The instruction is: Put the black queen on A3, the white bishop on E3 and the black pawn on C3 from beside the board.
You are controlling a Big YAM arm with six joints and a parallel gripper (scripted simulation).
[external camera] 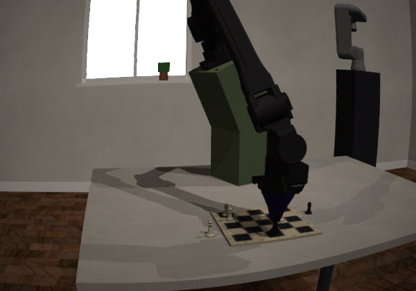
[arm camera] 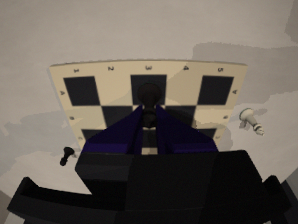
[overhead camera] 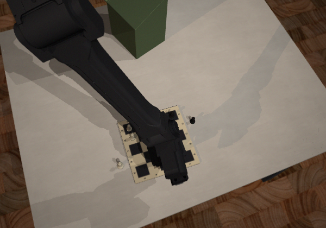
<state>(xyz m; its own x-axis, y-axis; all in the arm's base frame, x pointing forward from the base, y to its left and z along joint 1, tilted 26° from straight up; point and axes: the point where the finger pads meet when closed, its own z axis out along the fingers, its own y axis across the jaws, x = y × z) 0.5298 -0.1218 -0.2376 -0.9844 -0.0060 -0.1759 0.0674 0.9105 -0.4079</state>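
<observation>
The black queen is 10 mm below my hand. Round my hand: chessboard (70 mm behind, 10 mm to the left, 40 mm below); white bishop (40 mm behind, 140 mm to the right, 20 mm below).
</observation>
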